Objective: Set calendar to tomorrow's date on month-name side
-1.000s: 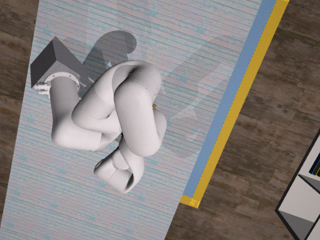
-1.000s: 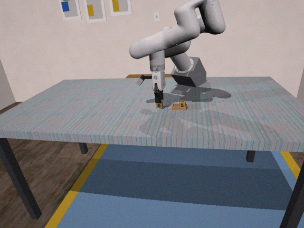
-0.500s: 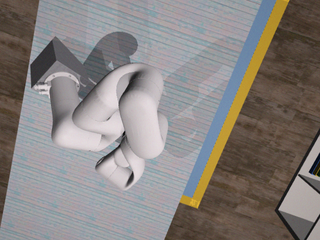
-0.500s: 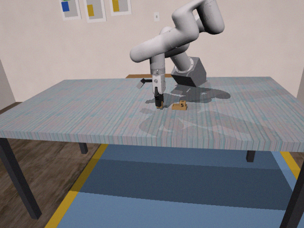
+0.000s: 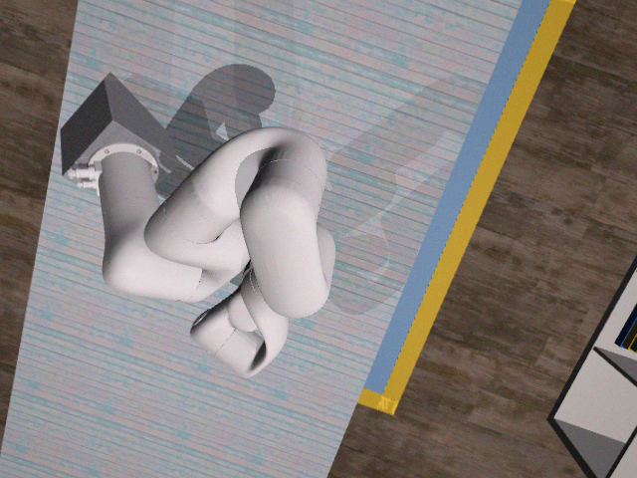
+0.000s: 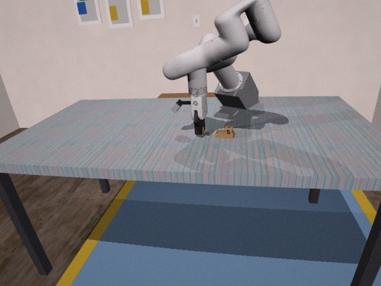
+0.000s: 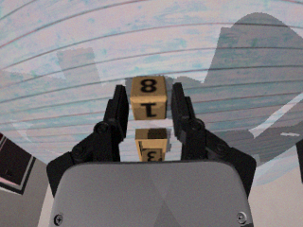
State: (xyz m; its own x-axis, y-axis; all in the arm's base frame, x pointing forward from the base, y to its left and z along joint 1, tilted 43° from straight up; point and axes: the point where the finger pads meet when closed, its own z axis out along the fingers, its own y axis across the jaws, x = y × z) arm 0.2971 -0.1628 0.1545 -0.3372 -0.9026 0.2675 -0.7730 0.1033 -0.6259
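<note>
Now: hand 10 mm above the wooden digit cube. The rest, counted from my hand: wooden calendar tray (100 mm to the left, 40 mm ahead, 20 mm below).
</note>
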